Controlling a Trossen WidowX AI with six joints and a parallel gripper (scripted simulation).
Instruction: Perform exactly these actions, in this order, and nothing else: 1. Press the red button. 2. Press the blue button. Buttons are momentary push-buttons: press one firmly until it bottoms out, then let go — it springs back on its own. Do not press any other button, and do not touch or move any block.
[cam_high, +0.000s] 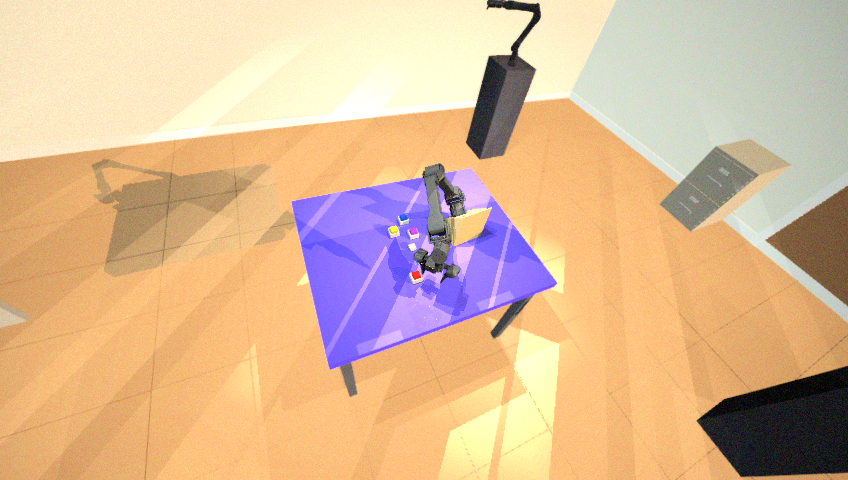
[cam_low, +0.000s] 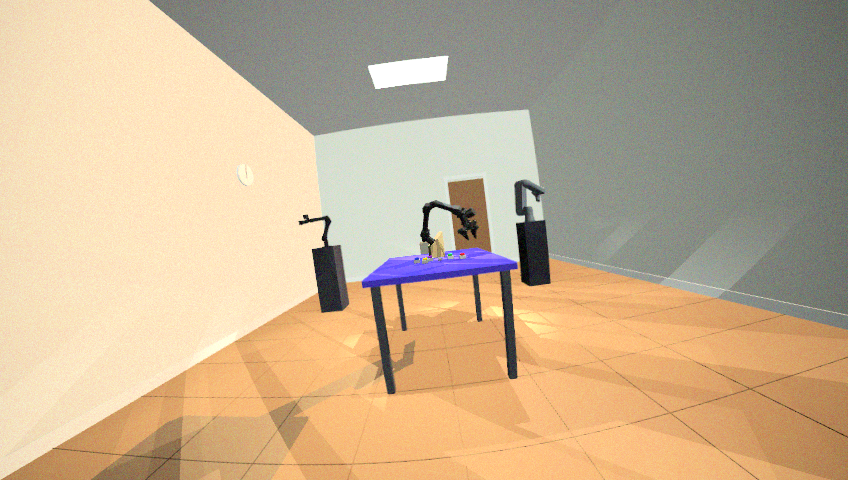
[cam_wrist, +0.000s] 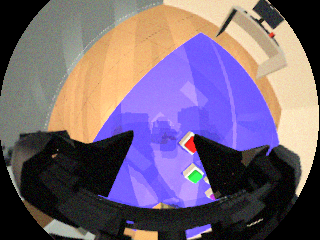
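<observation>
Now: the red button 100 mm below my gripper tip, 90 mm to the right of it and 20 mm ahead of it. Round my gripper tip: small white block: 260 mm to the right, 120 mm below, 30 mm behind; then green button: 180 mm to the right, 100 mm below, 50 mm behind; then purple button: 330 mm to the right, 100 mm below, 70 mm behind.
</observation>
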